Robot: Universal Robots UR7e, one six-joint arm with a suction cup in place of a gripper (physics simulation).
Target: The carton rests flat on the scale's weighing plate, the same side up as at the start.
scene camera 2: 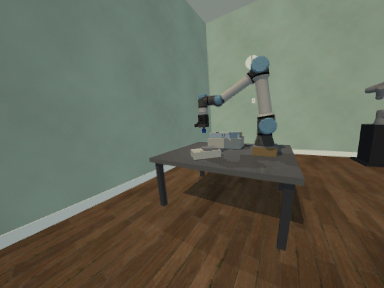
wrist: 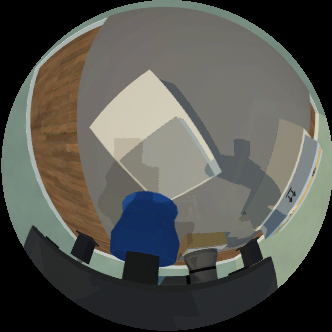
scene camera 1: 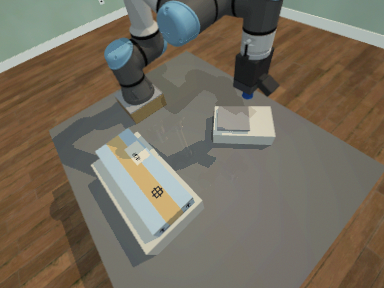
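Where they show: end effector, tool point: (scene camera 2: 204,132) (wrist: 148,212) (scene camera 1: 247,95); arm's base, origin of the base link: (scene camera 2: 264,144) (wrist: 200,253) (scene camera 1: 139,93).
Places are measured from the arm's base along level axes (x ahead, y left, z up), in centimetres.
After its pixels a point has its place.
The pale blue carton (scene camera 1: 144,181) {z 8.7, x 43.4, y -24.1 cm} (scene camera 2: 219,135) {z 6.0, x 44.1, y -17.2 cm} (wrist: 298,177) {z 5.5, x 45.0, y -17.2 cm} with an orange stripe lies in a cream open-topped bin (scene camera 1: 179,226) {z -0.2, x 57.2, y -25.2 cm} (scene camera 2: 217,143) {z -2.5, x 46.0, y -15.2 cm} (wrist: 286,142) {z -2.4, x 51.4, y -15.4 cm}. Its top, with a white label and a black printed mark, faces up and stands above the bin's rim. The cream scale (scene camera 1: 262,120) {z -1.8, x 52.0, y 24.0 cm} (scene camera 2: 206,155) {z -5.0, x 42.2, y 25.8 cm} (wrist: 137,107) {z -1.8, x 52.9, y 22.0 cm} stands apart from the bin, with its grey weighing plate (scene camera 1: 233,119) {z -0.2, x 43.8, y 16.0 cm} (wrist: 182,159) {z -0.2, x 44.8, y 14.3 cm} bare at one end. My gripper (scene camera 1: 247,96) (scene camera 2: 204,131) (wrist: 149,199), a blue suction cup, is open and hangs above and beside the scale, touching nothing.
The grey table (scene camera 1: 270,210) {z -7.6, x 73.4, y -1.1 cm} (scene camera 2: 240,167) {z -7.6, x 13.6, y 39.3 cm} (wrist: 210,45) {z -7.6, x 71.3, y 8.3 cm} carries the bin, the scale and my arm's base block (scene camera 1: 150,107) {z -3.4, x 8.3, y -0.7 cm} (scene camera 2: 264,151) {z -3.7, x -0.3, y 8.5 cm} (wrist: 206,240) {z -3.4, x 8.3, y -0.8 cm}. The bin's walls surround the carton. A second robot arm on a black stand (scene camera 2: 372,147) is off at the right in the second scene view.
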